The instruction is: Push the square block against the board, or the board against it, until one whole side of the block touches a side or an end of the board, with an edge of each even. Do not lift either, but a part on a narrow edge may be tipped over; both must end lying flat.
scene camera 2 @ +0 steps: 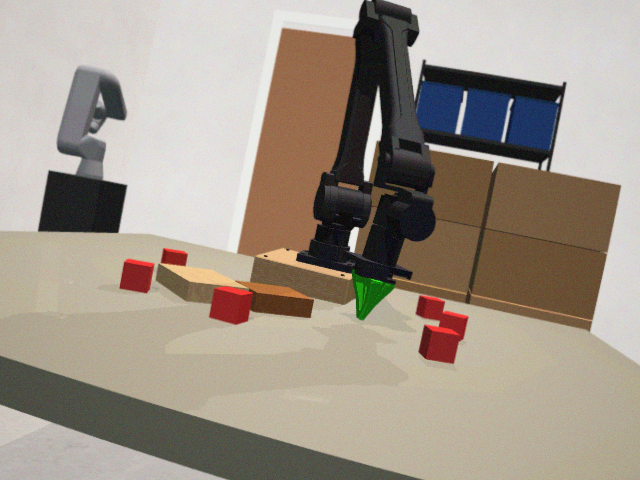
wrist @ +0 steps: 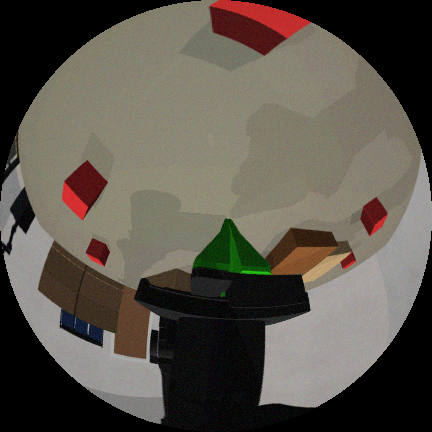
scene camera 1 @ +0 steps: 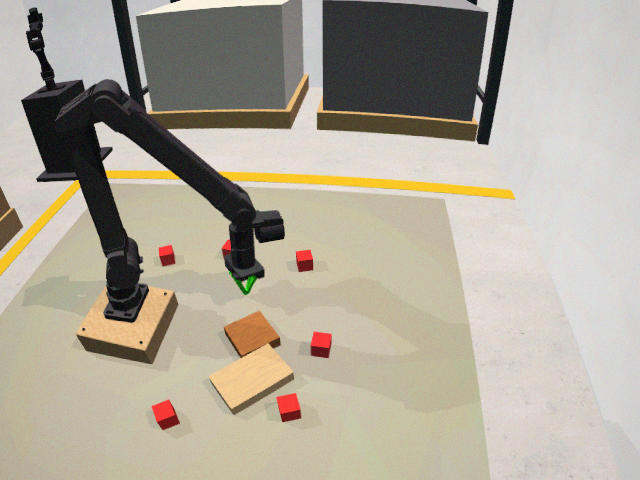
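Pixels of known places: gripper, fingertip midpoint: (scene camera 2: 359, 319) (wrist: 226, 222) (scene camera 1: 246, 293); arm's base, origin of the base link: (scene camera 2: 326, 264) (scene camera 1: 127, 303).
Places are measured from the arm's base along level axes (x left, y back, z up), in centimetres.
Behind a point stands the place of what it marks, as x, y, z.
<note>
The square block (scene camera 1: 252, 331) @[-3.5, -32.8, -3.0] (scene camera 2: 281, 299) @[-1.3, -36.8, -3.6] (wrist: 302, 259) @[-2.3, -32.9, -3.0], orange-brown, lies flat beside the board (scene camera 1: 251, 378) @[-16.4, -34.4, -3.0] (scene camera 2: 193, 277) @[-15.2, -38.5, -3.0] (wrist: 326, 267) @[-15.6, -36.1, -3.0], a pale wooden rectangle that also lies flat. One block side faces a long side of the board, touching or nearly so; a narrow gap cannot be ruled out. The block juts out past the board's end at the right in scene camera 1, so those edges are not even. My gripper (scene camera 1: 246, 291) @[10.5, -28.8, -5.2] (scene camera 2: 361, 317) @[10.5, -28.8, -5.2] (wrist: 226, 222) @[10.5, -28.8, -5.2] is shut and empty. Its green fingertips are low over the table, apart from the block, on the side away from the board.
Red cubes stand around: one (scene camera 1: 321, 344) @[-7.1, -48.8, -2.0] (scene camera 2: 230, 304) @[-5.4, -50.7, -3.6] right of the block, one (scene camera 1: 288, 407) @[-23.4, -42.9, -2.0] (scene camera 2: 136, 275) @[-21.7, -44.6, -3.7] near the board, one (scene camera 1: 165, 414) @[-27.7, -18.1, -2.0] (scene camera 2: 174, 256) @[-26.1, -19.3, -2.8] front left, and several behind the gripper, including one (scene camera 1: 304, 260) @[20.7, -43.2, -2.2] (scene camera 2: 439, 343) @[22.5, -45.1, -3.6]. The arm's wooden base (scene camera 1: 157, 312) @[-1.7, -8.9, -0.6] (scene camera 2: 299, 279) @[-3.4, -10.3, -3.1] is at left.
</note>
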